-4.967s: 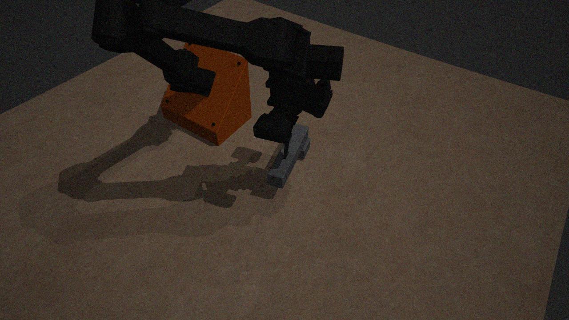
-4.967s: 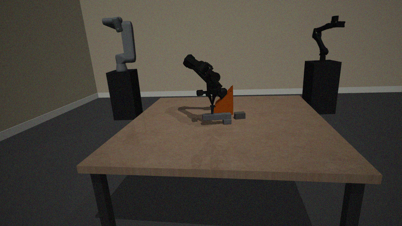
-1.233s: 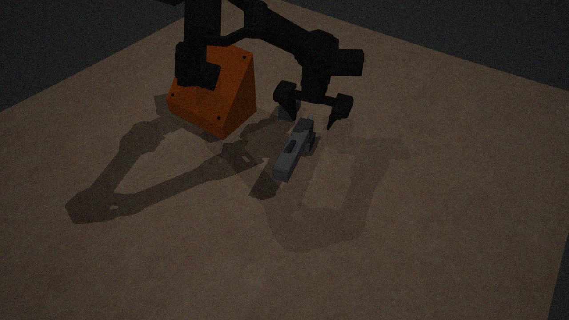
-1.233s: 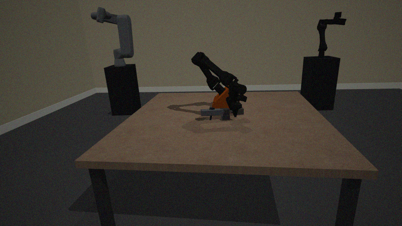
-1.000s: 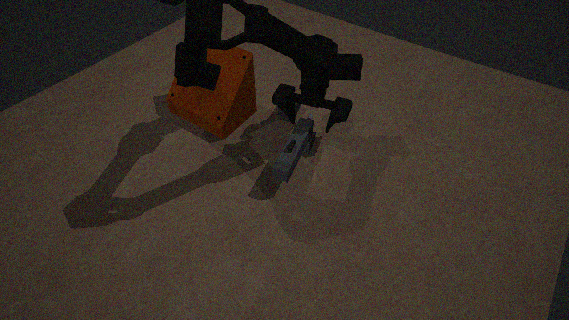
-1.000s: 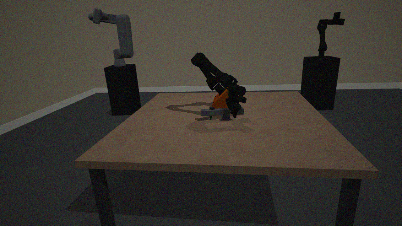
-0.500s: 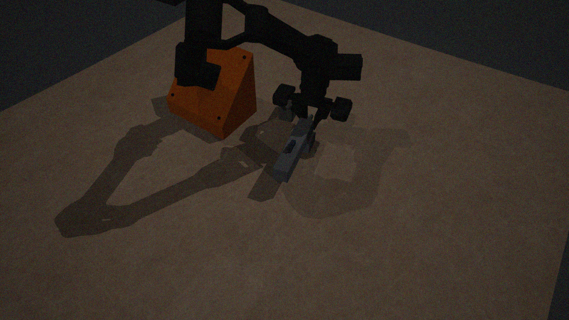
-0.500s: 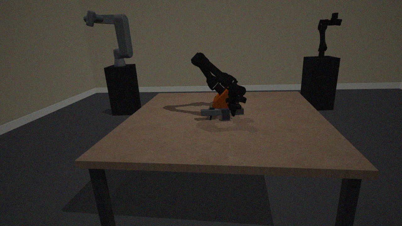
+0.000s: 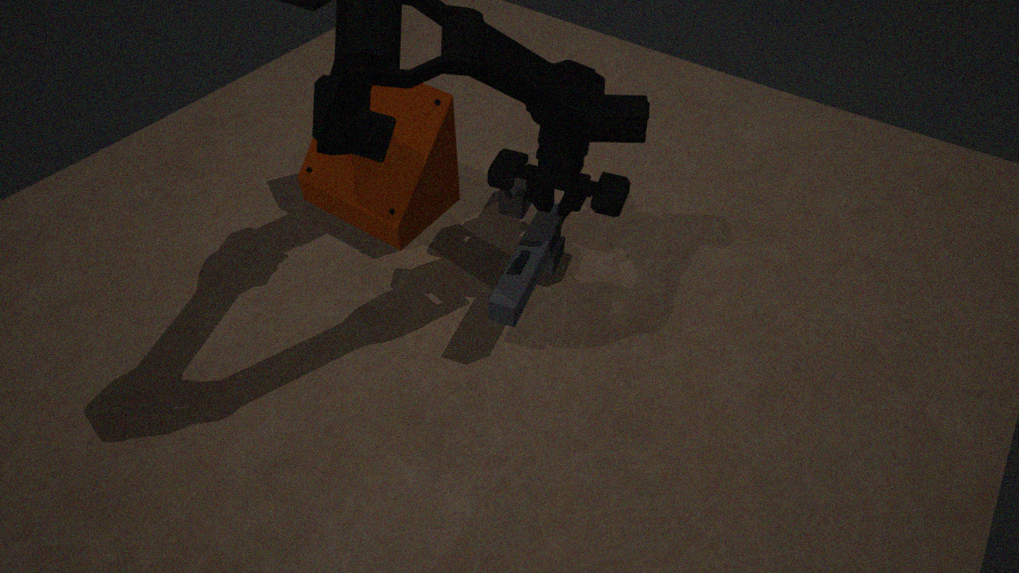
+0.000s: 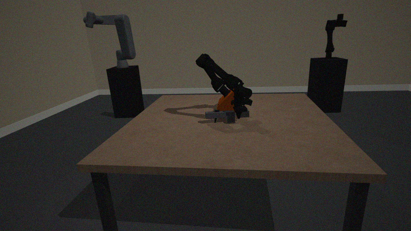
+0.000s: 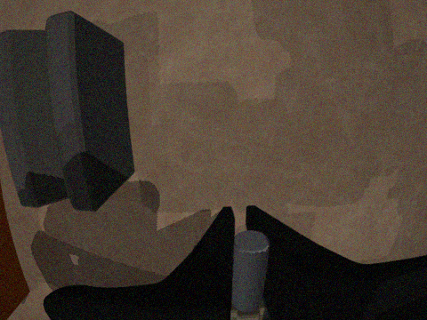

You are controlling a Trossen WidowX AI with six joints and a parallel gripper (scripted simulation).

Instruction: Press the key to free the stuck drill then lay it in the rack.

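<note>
My gripper tip is now 50 mm to the left of the drill, 30 mm below it and 10 mm short of it. The rest, counted from my gripper tip: dark key (140 mm to the right, 40 mm above, 20 mm ahead); then rack (80 mm behind, 40 mm to the left); then grey-blue block (110 mm to the right, 30 mm above, 20 mm ahead).
</note>
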